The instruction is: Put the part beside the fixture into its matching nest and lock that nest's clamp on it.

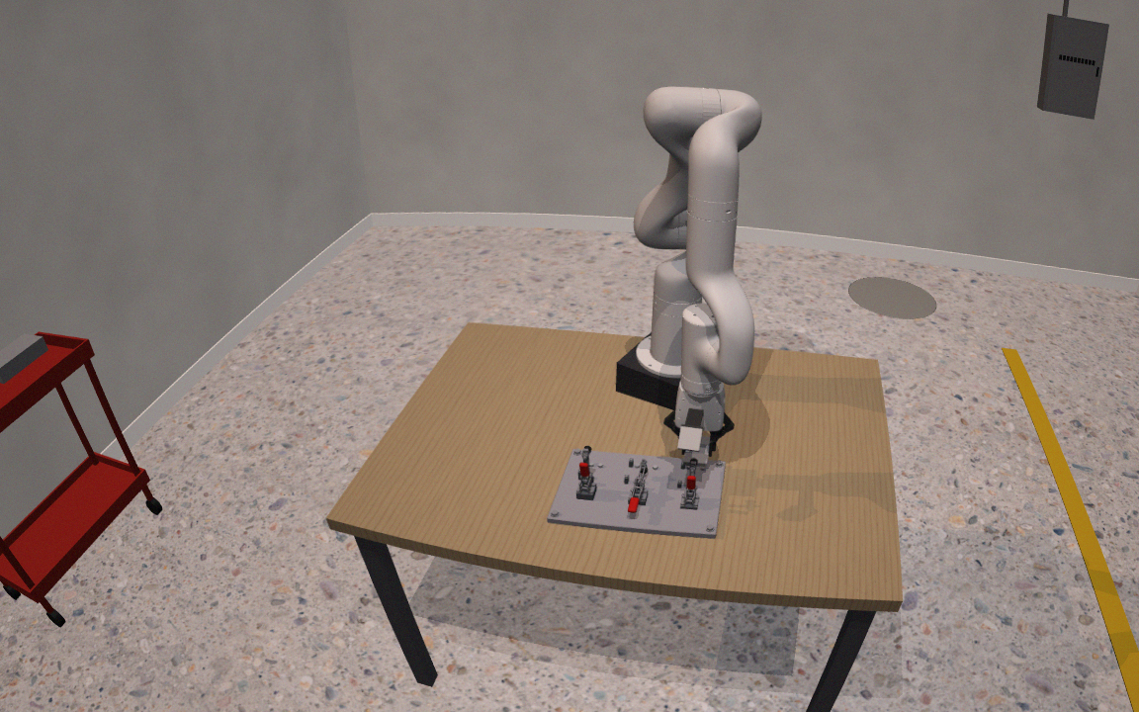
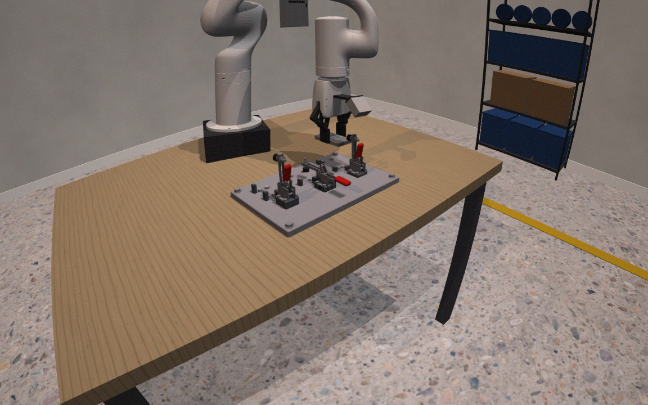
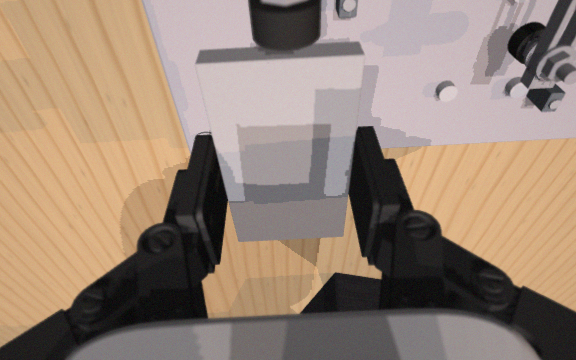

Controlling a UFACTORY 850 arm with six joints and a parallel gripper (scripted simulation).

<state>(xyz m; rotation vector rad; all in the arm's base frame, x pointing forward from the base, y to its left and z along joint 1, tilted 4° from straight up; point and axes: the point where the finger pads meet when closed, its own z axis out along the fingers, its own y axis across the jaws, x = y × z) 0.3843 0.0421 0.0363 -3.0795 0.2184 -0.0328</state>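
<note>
The flat grey part lies 20 mm below my hand. The rest, counted from my hand: grey fixture plate: 120 mm to the right, 100 mm below, 40 mm ahead.
</note>
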